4 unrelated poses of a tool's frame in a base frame.
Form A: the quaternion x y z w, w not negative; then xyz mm.
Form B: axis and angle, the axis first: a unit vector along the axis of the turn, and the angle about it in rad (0 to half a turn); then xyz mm. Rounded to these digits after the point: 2 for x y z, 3 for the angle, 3 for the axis.
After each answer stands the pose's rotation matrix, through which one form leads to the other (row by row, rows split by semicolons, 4 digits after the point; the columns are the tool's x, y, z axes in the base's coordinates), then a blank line. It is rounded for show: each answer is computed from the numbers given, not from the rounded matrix.
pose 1, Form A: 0.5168, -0.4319, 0.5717, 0.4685, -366.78, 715.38, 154.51
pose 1, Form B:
0.585, -0.489, 0.647, 2.166, -366.78, 715.38, 154.51
-0.0268 -0.9821 0.1862; 0.0893 -0.1879 -0.9781; 0.9956 -0.0096 0.0927

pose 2, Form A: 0.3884, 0.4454, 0.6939, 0.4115, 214.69, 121.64, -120.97
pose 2, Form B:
0.426, 0.489, 0.761, 2.293, 214.69, 121.64, -120.97
-0.3597 -0.2251 0.9055; 0.9170 -0.2646 0.2985; 0.1724 0.9377 0.3016

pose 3, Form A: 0.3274, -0.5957, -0.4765, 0.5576, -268.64, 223.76, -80.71
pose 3, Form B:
0.394, -0.718, -0.574, 1.959, -268.64, 223.76, -80.71
-0.1638 0.1413 -0.9763; -0.9214 0.3315 0.2026; 0.3523 0.9328 0.0759

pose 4, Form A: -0.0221, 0.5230, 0.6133, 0.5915, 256.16, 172.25, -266.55
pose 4, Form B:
-0.027, 0.649, 0.761, 1.876, 256.16, 172.25, -266.55
-0.2993 -0.7486 0.5916; 0.7024 0.2468 0.6676; -0.6458 0.6154 0.4520

